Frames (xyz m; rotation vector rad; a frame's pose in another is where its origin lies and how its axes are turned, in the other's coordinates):
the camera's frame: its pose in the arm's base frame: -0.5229 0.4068 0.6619 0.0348 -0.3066 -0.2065
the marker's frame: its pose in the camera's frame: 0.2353 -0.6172 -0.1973 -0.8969 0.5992 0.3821
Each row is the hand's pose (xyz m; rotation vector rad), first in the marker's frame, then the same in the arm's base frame.
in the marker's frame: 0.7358 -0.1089 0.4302 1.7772 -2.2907 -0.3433
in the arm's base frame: 0.4747 -0.0758 0.5704 1.2112 -1.7087 0.2328
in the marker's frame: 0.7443 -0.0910 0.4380 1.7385 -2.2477 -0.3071
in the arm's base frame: 0.4813 -0.0588 0.5593 1.1672 -1.6633 0.2552
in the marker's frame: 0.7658 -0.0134 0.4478 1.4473 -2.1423 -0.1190
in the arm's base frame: 0.4880 -0.0012 0.5026 0.8963 -1.5250 0.4279
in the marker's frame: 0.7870 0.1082 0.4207 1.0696 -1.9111 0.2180
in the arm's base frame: 0.4736 0.0592 0.3925 0.5461 -1.2301 0.7084
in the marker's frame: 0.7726 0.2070 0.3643 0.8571 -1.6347 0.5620
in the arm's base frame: 0.4217 0.0862 0.2939 0.3589 -0.8793 0.9542
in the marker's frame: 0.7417 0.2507 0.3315 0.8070 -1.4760 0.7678
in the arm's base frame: 0.3735 0.0948 0.2545 0.3314 -0.6710 1.0869
